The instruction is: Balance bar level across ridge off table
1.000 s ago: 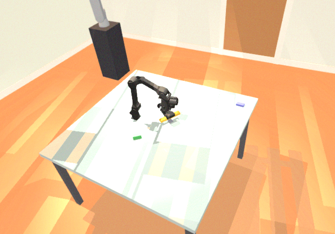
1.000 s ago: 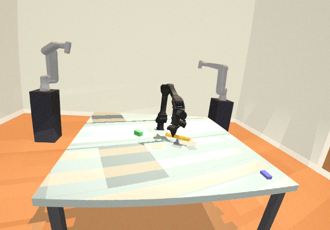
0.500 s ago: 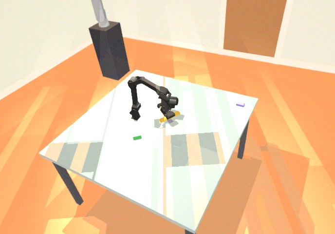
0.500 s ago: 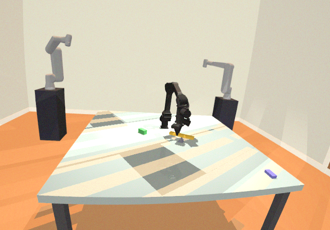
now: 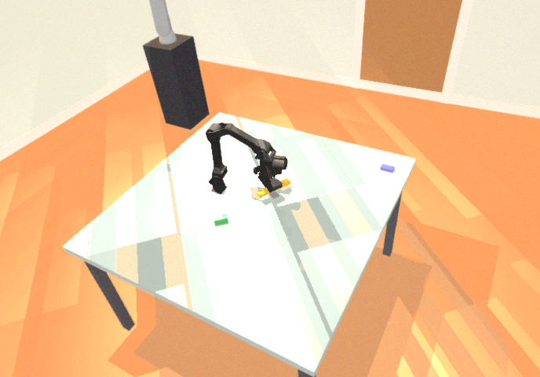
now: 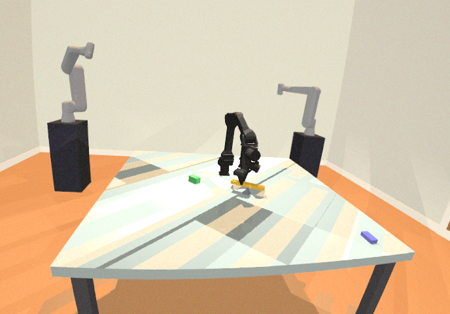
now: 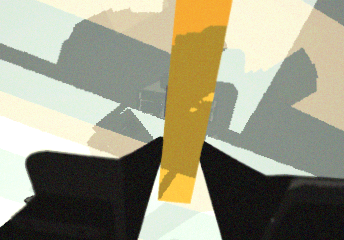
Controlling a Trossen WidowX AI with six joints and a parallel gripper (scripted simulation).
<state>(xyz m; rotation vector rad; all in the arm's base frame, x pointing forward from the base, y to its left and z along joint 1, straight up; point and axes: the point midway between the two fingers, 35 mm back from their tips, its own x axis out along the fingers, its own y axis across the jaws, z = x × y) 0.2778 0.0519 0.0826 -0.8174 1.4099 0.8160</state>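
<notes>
The yellow bar lies 30 mm to the left of my gripper tip and 10 mm ahead of it. The rest, counted from my gripper tip: purple block 460 mm ahead, 450 mm to the left, 40 mm below; then green block 250 mm to the right, 130 mm behind, 30 mm below.
</notes>
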